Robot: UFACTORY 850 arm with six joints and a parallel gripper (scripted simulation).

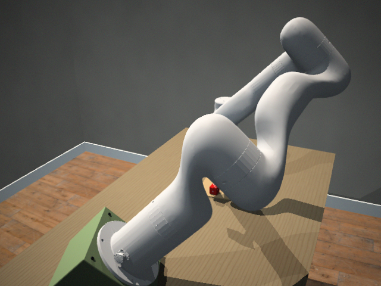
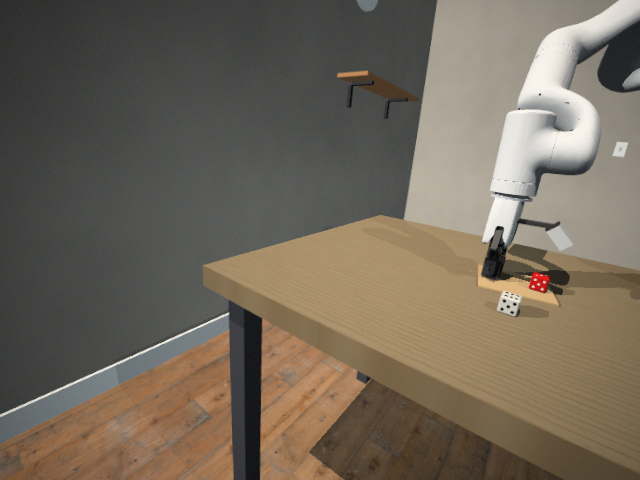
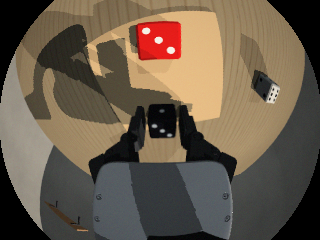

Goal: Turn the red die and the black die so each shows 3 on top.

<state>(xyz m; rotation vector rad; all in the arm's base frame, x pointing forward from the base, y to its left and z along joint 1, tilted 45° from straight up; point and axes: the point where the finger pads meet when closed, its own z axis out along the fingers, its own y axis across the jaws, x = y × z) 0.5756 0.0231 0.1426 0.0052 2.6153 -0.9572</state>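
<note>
Now: the black die 10 mm below my hand. The rest, counted from my hand: red die: 90 mm behind, 10 mm to the left, 10 mm below; then tan mat: 40 mm behind, 20 mm below, 10 mm to the left; then white die: 160 mm to the left, 40 mm behind, 10 mm below.
</note>
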